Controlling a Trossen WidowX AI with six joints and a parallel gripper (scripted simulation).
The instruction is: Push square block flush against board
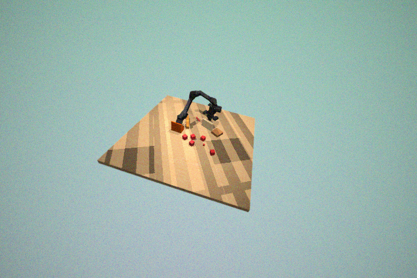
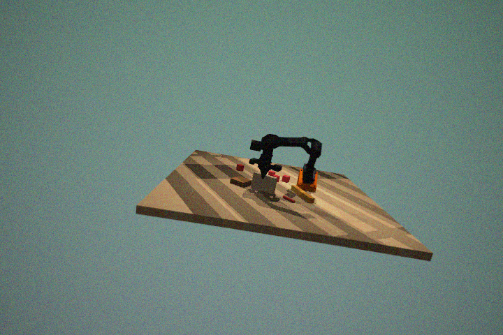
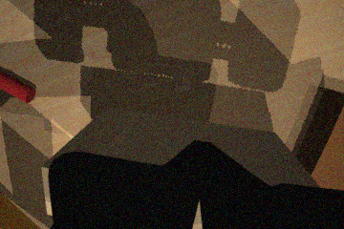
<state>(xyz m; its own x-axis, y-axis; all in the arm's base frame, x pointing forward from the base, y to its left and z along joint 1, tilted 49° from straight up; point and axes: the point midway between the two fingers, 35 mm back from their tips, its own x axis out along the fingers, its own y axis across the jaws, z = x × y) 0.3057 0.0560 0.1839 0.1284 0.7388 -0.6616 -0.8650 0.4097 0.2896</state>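
My gripper tip is 120 mm short of the flat brown square block, 90 mm to the left of it and 60 mm above it. The rest, counted from my gripper tip: thin red piece (160 mm behind, 90 mm to the left, 70 mm below); then yellow-brown bar (250 mm behind, 20 mm to the right, 60 mm below); then pale flat board (20 mm behind, 20 mm to the right, 30 mm below).
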